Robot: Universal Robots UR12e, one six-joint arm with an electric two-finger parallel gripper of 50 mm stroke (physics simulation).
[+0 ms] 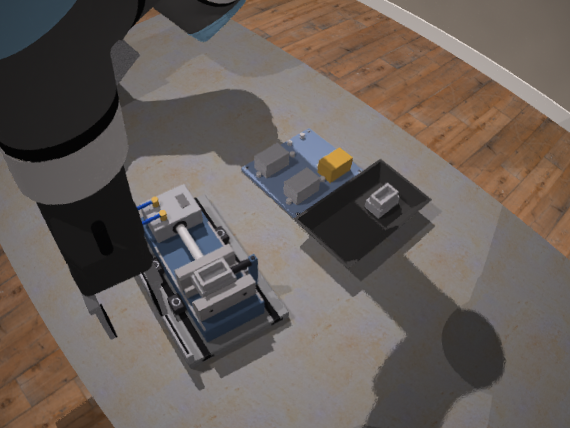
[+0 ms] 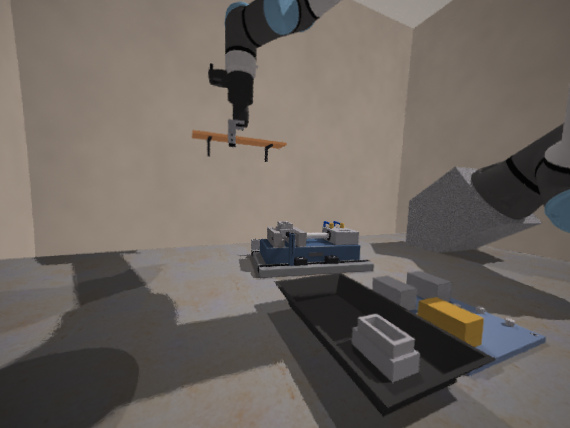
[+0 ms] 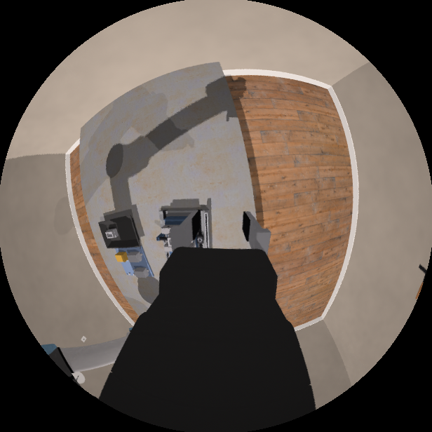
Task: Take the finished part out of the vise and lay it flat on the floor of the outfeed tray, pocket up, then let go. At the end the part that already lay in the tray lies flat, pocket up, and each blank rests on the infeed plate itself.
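Seen in the pictures: gripper, fingertip midpoint: [image 1: 135, 318] [image 2: 232, 145]; arm's base, origin of the base link: [image 2: 497, 194].
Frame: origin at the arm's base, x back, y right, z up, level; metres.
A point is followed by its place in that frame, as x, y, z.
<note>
The finished part [image 1: 214, 276] {-0.697, 0.059, -0.111} [image 2: 285, 225] {-0.702, 0.034, -0.101}, light grey with a rectangular pocket facing up, sits between the jaws of the vise [image 1: 235, 316] {-0.755, 0.059, -0.153} [image 2: 310, 251] {-0.643, 0.001, -0.164}. My gripper [image 1: 135, 320] {-0.831, 0.211, 0.125} [image 2: 232, 144] {-0.831, 0.211, 0.125} [image 3: 221, 219] is open and empty, pointing down, high above the table and to the side of the vise. Another grey part [image 1: 382, 201] {-0.697, -0.298, -0.165} [image 2: 385, 345] {-0.698, -0.333, -0.172} [image 3: 110, 233] lies flat, pocket up, in the black outfeed tray [image 1: 345, 240] {-0.711, -0.202, -0.200} [image 2: 325, 310] {-0.704, -0.210, -0.200} [image 3: 129, 231]. Two grey blanks [image 1: 272, 160] {-0.497, -0.184, -0.168} [image 1: 302, 186] {-0.584, -0.194, -0.168} [image 2: 428, 286] {-0.499, -0.210, -0.178} [image 2: 395, 291] {-0.587, -0.226, -0.173} rest on the blue infeed plate [image 1: 312, 145] {-0.477, -0.301, -0.204} [image 2: 515, 340] {-0.482, -0.324, -0.204}.
A yellow block [image 1: 335, 165] {-0.574, -0.281, -0.168} [image 2: 450, 320] {-0.578, -0.309, -0.174} [image 3: 121, 257] stands on the infeed plate beside the tray wall. A blue post [image 1: 253, 267] {-0.704, -0.008, -0.133} rises beside the vise jaws. Blue hoses [image 1: 146, 206] {-0.517, 0.091, -0.105} leave the vise's rear end. A speckled grey block [image 2: 445, 215] {-0.117, 0.070, -0.077} and another arm section [image 2: 515, 180] {-0.067, -0.077, 0.037} are at right.
</note>
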